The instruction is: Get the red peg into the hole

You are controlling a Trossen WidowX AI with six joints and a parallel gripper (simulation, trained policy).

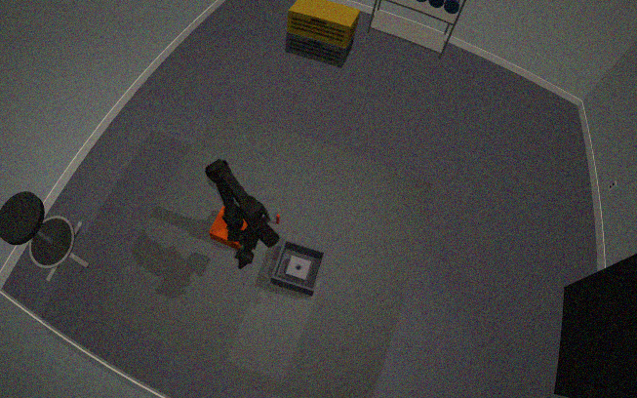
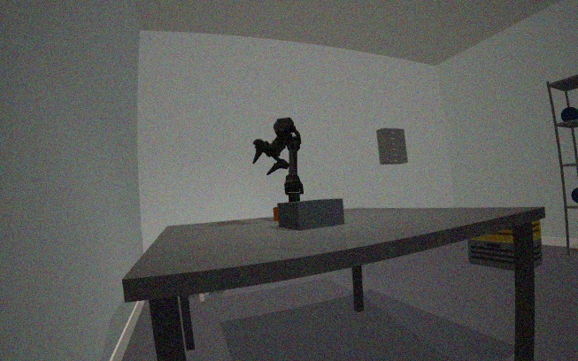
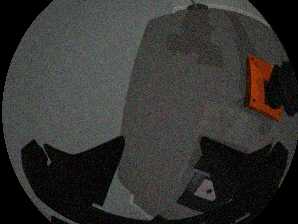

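Now: gripper tip 320 mm to the right of the red peg, 210 mm above it and 50 mm short of it. From my gripper tip the other things lie so: grey box: 220 mm below, 210 mm ahead, 110 mm to the left; then white plate: 210 mm ahead, 200 mm below, 110 mm to the left.
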